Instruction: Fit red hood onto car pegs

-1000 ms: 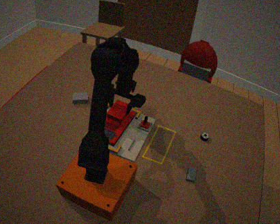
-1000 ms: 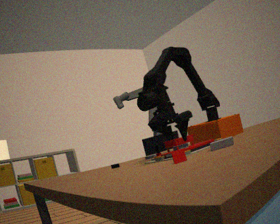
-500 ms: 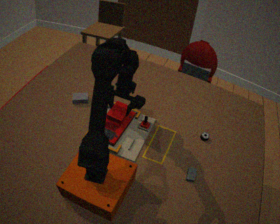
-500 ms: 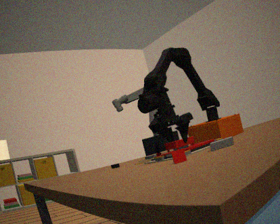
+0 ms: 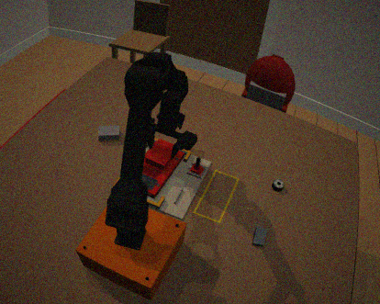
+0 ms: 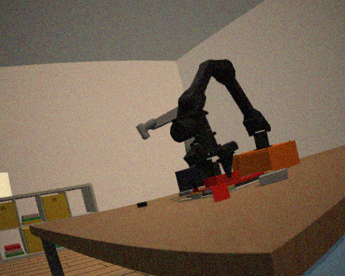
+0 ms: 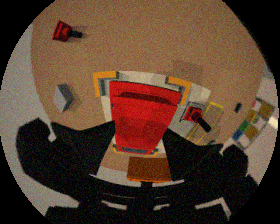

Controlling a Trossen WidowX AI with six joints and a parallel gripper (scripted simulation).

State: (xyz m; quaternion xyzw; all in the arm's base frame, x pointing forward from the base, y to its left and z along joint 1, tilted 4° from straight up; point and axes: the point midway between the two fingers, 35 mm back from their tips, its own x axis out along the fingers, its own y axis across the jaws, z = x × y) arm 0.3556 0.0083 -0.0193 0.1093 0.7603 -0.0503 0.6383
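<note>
Right now the red hood is 1 cm above my gripper tip. Also, from my gripper tip: grey engine block (1 cm to the left, 1 cm below); small black-and-white ring (39 cm to the right, 3 cm below).
</note>
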